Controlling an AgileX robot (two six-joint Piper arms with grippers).
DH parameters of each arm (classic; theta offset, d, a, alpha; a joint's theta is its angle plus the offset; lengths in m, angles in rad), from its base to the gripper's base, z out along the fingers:
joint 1: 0 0.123 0 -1.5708
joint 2: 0.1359 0 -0.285 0
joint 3: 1.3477 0 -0.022 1.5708
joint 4: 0 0.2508 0 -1.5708
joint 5: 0 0 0.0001 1.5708
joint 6: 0 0.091 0 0
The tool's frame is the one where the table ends.
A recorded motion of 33 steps. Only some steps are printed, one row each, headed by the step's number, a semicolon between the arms.
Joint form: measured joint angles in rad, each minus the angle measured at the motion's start. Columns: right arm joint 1, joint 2, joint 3, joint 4, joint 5, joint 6; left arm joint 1, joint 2, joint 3, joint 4, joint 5, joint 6.
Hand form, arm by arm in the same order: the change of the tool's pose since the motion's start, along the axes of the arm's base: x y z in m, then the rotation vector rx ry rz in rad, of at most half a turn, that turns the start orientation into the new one. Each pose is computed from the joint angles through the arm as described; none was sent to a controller.
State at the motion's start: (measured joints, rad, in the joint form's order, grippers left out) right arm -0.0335 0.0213 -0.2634 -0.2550 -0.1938 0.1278; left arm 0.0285 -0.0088 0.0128 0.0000 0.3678 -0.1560
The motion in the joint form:
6: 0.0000 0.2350 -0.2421 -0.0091 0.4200 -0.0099; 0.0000 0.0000 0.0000 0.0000 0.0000 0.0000
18: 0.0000 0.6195 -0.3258 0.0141 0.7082 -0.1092; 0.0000 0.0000 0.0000 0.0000 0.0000 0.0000
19: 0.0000 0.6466 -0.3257 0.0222 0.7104 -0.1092; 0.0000 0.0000 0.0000 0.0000 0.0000 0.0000
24: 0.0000 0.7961 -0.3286 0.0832 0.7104 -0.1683; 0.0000 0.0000 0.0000 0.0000 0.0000 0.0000
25: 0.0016 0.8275 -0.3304 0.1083 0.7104 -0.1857; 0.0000 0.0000 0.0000 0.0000 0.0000 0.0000
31: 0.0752 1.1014 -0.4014 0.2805 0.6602 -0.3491; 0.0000 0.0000 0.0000 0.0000 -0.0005 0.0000
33: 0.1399 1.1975 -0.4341 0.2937 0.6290 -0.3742; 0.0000 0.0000 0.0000 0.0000 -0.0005 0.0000
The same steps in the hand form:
6: 0.0282 -0.0107 0.0317 0.0306 0.3981 -0.1079; 0.0000 0.0000 0.0000 0.0000 0.0000 0.0000
18: 0.0989 -0.0184 -0.0014 -0.0350 0.9847 -0.1749; 0.0000 0.0000 0.0000 0.0000 0.0000 0.0000
19: 0.1039 -0.0183 -0.0052 -0.0292 1.0144 -0.1706; 0.0000 0.0000 0.0000 0.0000 0.0000 0.0000
24: 0.1304 -0.0165 -0.0266 -0.0417 1.1664 -0.1359; 0.0000 0.0000 0.0000 0.0000 0.0000 0.0000
25: 0.1356 -0.0153 -0.0313 -0.0381 1.1974 -0.1211; 0.0000 0.0000 0.0000 0.0000 0.0000 0.0000
31: 0.1869 0.0065 -0.0581 -0.0928 1.3505 0.0368; 0.0000 0.0000 0.0000 0.0000 -0.0005 0.0000
33: 0.2049 0.0229 -0.0681 -0.1511 1.3781 0.0991; 0.0000 0.0000 0.0000 0.0000 -0.0005 0.0000

